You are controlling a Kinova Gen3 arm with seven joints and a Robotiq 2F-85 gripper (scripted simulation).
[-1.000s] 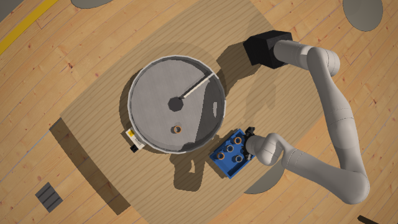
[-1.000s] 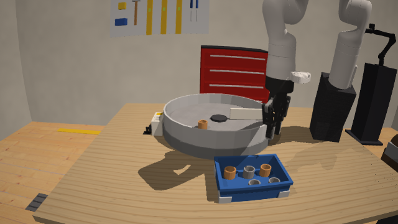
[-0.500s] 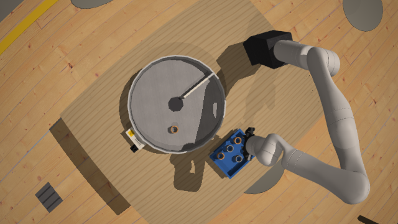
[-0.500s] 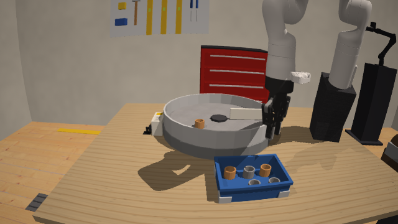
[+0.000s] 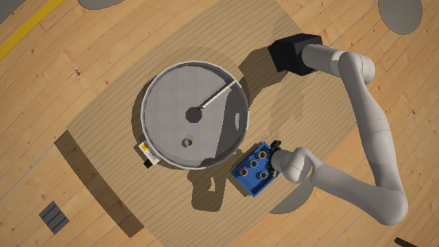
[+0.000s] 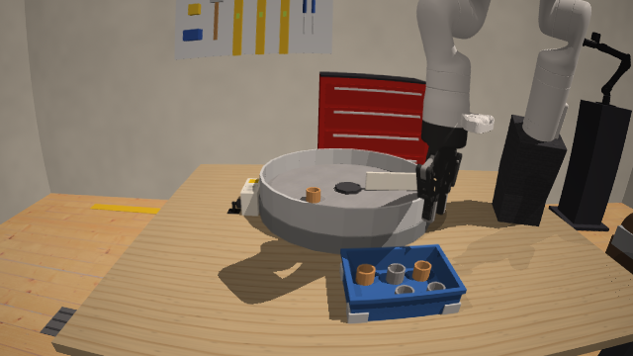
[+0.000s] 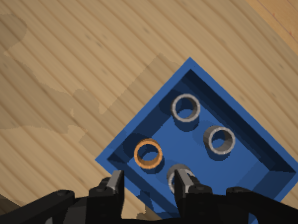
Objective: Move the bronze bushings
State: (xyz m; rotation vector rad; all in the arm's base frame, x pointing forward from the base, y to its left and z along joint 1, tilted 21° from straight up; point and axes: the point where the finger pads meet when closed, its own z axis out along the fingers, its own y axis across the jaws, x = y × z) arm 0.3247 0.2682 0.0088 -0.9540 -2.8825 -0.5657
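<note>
Now: hand 5 cm short of the blue crate, 4 cm to the right of it and 12 cm above it. From my hand the other things lie so: grey turntable disc 16 cm ahead, 28 cm to the right, 9 cm below.
</note>
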